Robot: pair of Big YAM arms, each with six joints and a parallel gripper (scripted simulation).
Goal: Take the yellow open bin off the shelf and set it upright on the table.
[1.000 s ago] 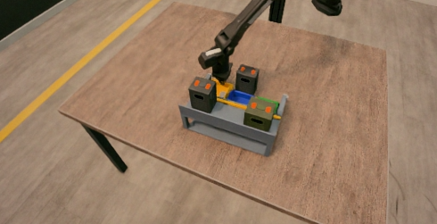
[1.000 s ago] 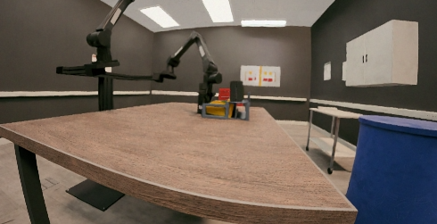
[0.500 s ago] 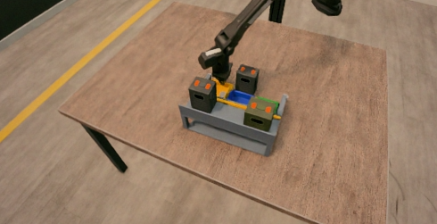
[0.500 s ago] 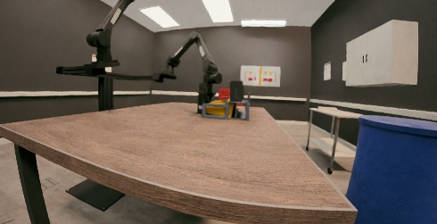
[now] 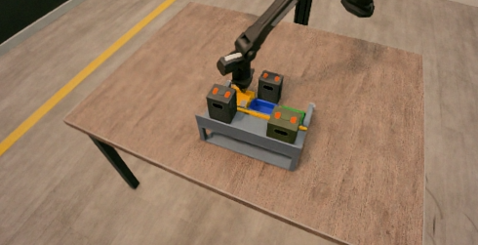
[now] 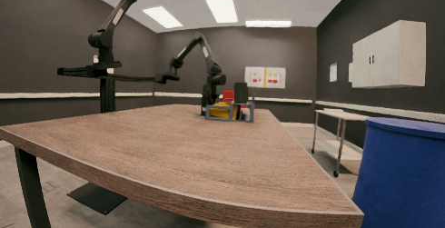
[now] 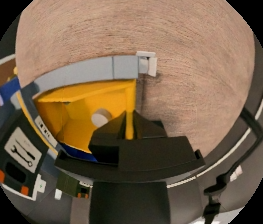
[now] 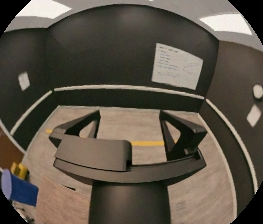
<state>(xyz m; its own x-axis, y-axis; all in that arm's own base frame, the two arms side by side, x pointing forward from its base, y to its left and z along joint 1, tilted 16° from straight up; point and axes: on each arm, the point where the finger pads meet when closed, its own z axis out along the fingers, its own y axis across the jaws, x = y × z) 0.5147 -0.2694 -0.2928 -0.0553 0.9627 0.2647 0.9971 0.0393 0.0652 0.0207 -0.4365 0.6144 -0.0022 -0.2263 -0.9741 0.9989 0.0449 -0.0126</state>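
Now: the yellow open bin 8 cm ahead of my left hand and 1 cm to the left of it. The rest, counted from my left hand: grey shelf: 12 cm to the left, 11 cm ahead, 1 cm above; then dark lidded bin: 10 cm to the left, 6 cm behind, 1 cm above.
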